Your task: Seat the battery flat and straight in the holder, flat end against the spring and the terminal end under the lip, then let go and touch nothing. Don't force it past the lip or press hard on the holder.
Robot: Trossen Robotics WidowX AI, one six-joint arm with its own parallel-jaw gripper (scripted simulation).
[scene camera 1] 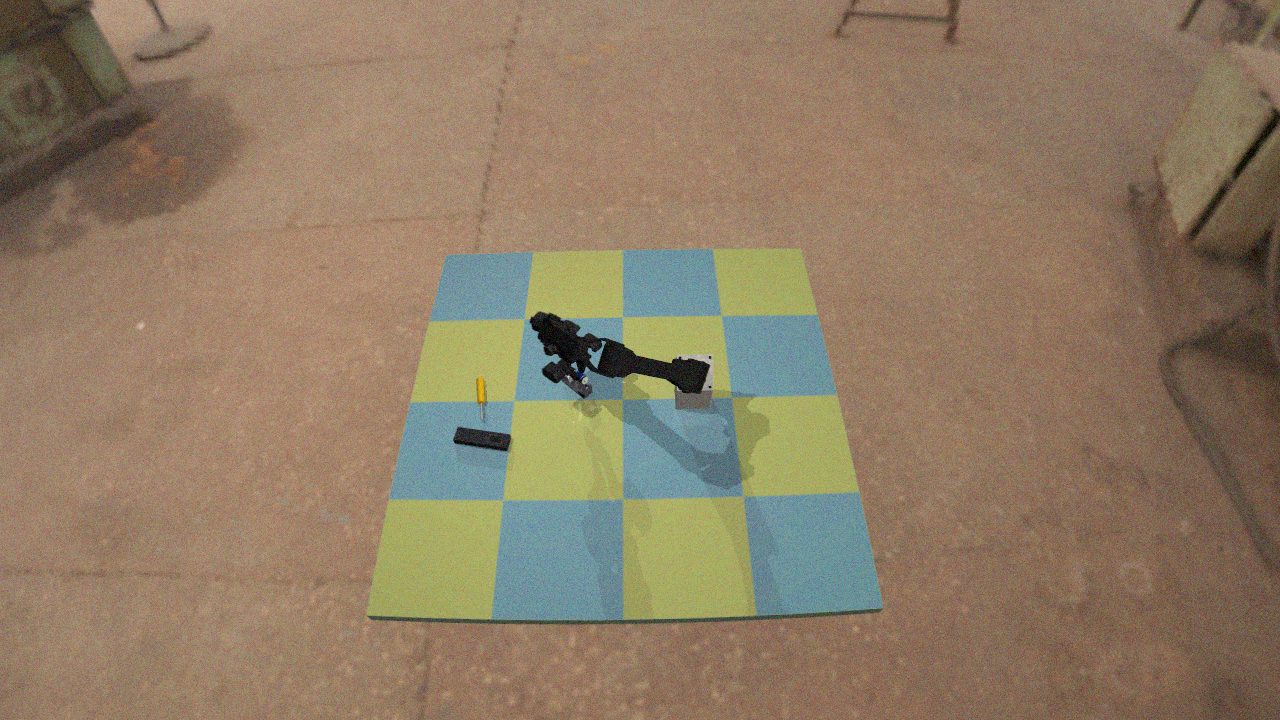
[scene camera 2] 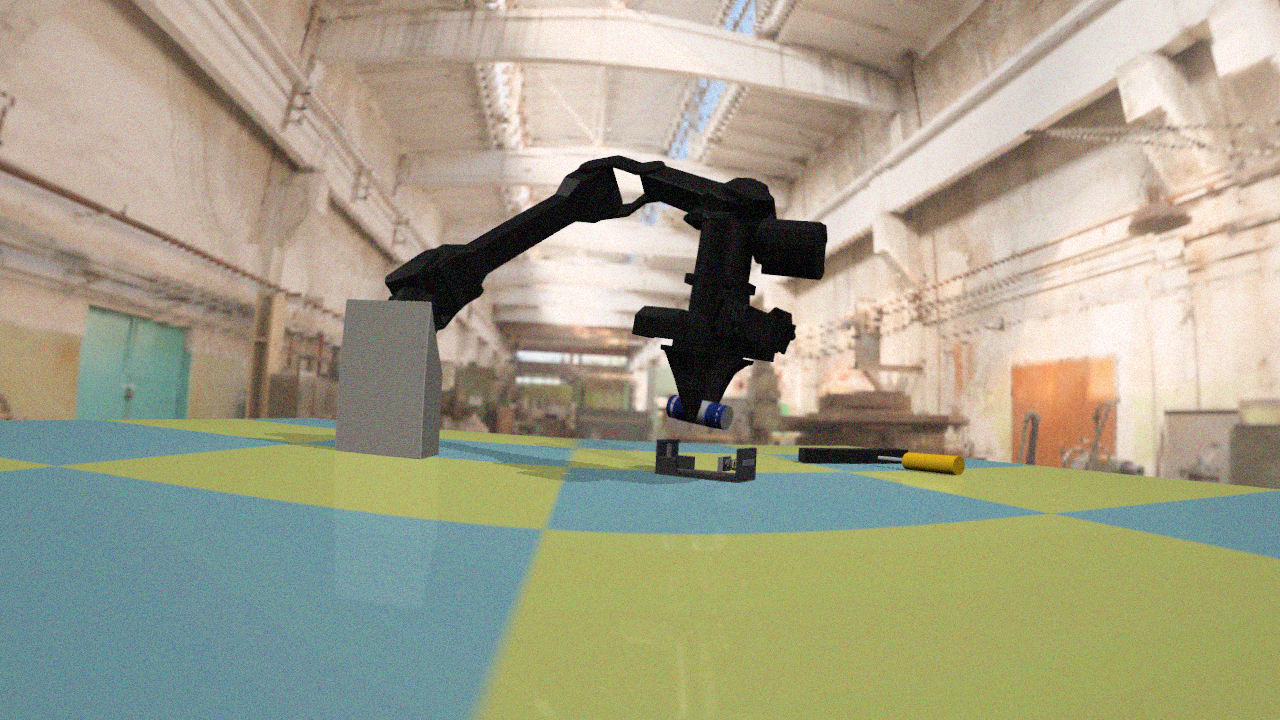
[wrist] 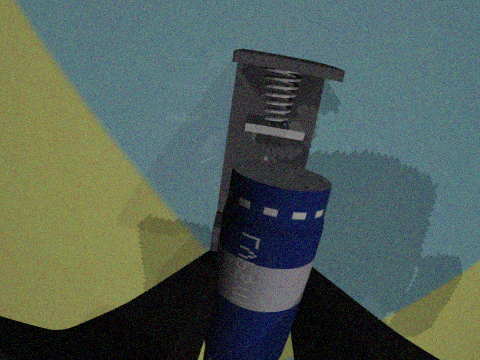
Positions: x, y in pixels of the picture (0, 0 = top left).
my gripper: holds a battery [scene camera 2: 719, 416]
